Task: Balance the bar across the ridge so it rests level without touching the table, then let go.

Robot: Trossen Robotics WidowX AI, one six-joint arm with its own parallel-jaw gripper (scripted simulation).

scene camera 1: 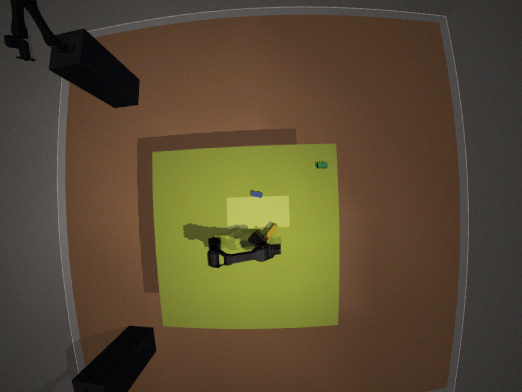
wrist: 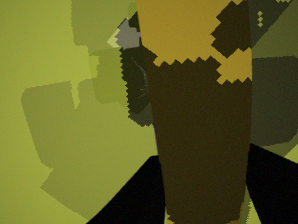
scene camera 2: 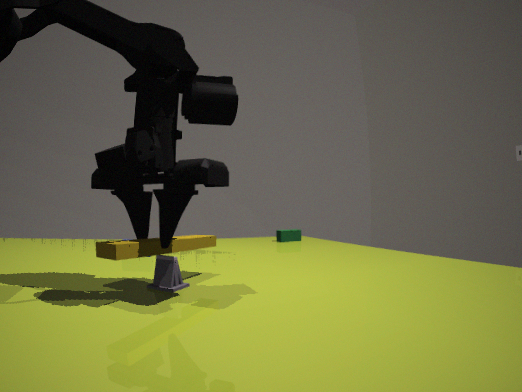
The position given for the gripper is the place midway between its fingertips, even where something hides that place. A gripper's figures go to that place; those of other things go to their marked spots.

The gripper (wrist: 202,160) is 10 cm from the lens. A yellow bar (wrist: 199,66) is 8 cm from the lens.
